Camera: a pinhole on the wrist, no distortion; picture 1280 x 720 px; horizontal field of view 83.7 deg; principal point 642.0 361.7 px. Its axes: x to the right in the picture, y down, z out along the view. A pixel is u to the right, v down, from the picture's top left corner.
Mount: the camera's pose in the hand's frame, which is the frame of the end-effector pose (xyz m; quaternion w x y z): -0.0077 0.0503 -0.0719 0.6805 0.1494 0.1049 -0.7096
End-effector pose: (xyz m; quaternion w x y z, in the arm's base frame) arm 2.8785 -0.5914 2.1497 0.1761 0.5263 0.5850 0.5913
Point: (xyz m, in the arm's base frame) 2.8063 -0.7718 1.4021
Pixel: outside the picture
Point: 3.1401 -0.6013 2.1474
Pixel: 214 110
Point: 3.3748 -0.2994 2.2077
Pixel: 177 510
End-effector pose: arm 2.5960 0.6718 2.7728 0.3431 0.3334 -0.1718 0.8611
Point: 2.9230 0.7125 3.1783
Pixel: 814 581
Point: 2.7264 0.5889 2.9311
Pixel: 608 427
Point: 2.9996 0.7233 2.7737
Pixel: 1183 55
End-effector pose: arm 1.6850 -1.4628 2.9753 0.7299 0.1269 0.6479 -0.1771
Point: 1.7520 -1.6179 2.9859
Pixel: 883 473
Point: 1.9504 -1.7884 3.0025
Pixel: 725 467
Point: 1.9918 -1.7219 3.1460
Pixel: 622 260
